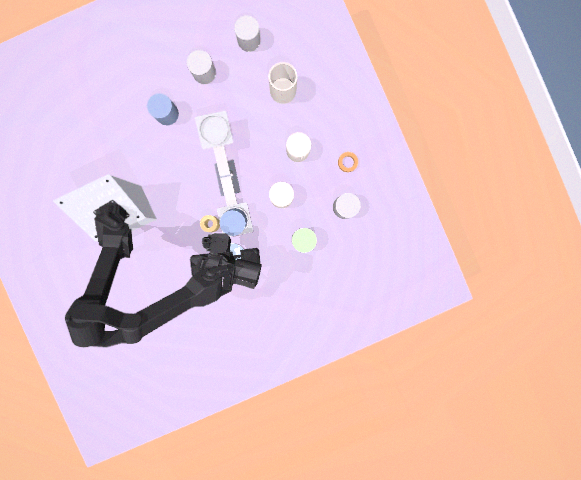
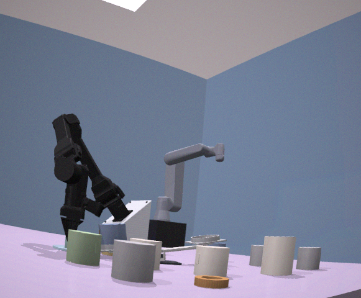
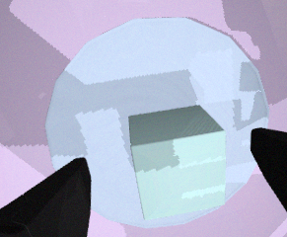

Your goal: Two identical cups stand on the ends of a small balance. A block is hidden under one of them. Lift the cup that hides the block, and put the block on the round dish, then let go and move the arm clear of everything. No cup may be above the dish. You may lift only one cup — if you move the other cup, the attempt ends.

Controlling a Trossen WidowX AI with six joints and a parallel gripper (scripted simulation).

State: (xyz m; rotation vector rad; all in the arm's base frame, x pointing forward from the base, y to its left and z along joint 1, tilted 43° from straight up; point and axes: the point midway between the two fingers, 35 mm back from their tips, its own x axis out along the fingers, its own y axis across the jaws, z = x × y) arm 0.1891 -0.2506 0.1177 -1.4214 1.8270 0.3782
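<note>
Right now my gripper tip is right at the pale teal block. The rest, counted from my gripper tip: green cup: 23 cm ahead, 5 cm to the right, 2 cm above; then yellow ring: 12 cm to the left, 1 cm above; then round dish: 1 cm below.
</note>
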